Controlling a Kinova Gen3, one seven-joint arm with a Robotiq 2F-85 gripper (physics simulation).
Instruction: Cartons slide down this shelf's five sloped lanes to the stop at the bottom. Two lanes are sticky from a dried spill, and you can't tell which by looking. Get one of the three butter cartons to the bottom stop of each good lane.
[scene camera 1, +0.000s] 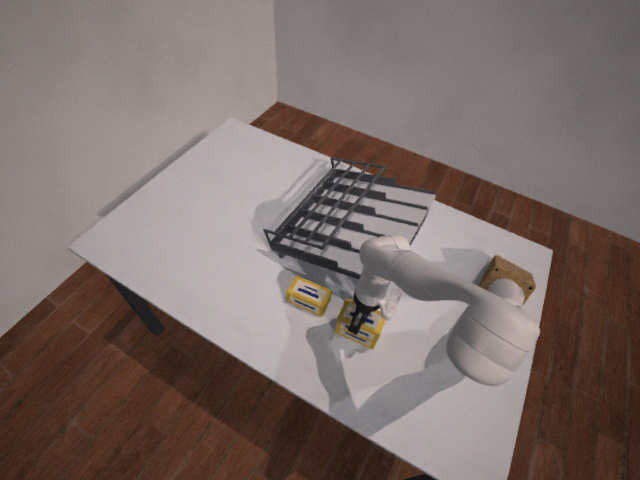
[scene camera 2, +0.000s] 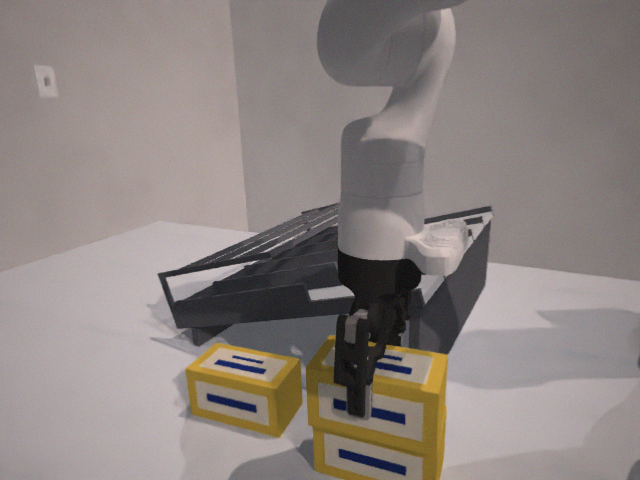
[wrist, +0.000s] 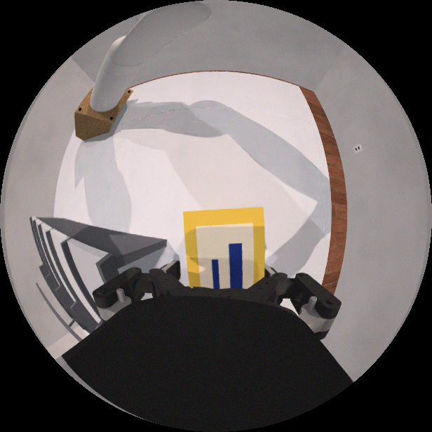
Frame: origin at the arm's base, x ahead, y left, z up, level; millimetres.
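Seen in the pictures: gripper, between the fingertips: (scene camera 1: 360, 318) (scene camera 2: 376, 388); arm's base, origin of its link: (scene camera 1: 503, 293).
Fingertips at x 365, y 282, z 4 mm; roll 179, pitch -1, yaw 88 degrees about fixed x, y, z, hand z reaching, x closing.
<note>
Pixels of each thing's middle, then the offset from my fingertips to it. Level surfaces: height alone.
- upper carton, middle of its body: (scene camera 2: 377, 389) (scene camera 1: 361, 320) 7 mm left, 4 mm back, 4 mm up
- lower carton, middle of its body: (scene camera 2: 380, 438) (scene camera 1: 359, 327) 2 mm right, 4 mm back, 60 mm down
- third carton, middle of its body: (scene camera 2: 245, 386) (scene camera 1: 309, 296) 26 mm right, 174 mm ahead, 60 mm down
- white table, height of its surface: 92 mm down
Three yellow butter cartons with white and blue labels stand outside the shelf. The upper carton (scene camera 1: 376, 324) (scene camera 2: 424, 405) (wrist: 224, 218) rests on the lower carton (scene camera 1: 366, 341) (scene camera 2: 372, 460), slightly offset. The third carton (scene camera 1: 309, 292) (scene camera 2: 232, 397) lies on the table beside this stack, towards the shelf's low end. My gripper (scene camera 1: 363, 317) (scene camera 2: 376, 369) (wrist: 218, 271) points down, open, around the upper carton. One finger is before its long labelled face; the far fingertip is hidden in scene camera 2. The dark shelf (scene camera 1: 310, 259) (scene camera 2: 465, 299) (wrist: 120, 240) has five sloped lanes; no carton shows in them.
The shelf stands close behind the cartons, with a raised wire frame over its lower part. My arm hides part of its high end. The wooden base block (scene camera 1: 511, 272) (wrist: 95, 125) stands on the white table (scene camera 1: 206, 206) beyond the high end.
</note>
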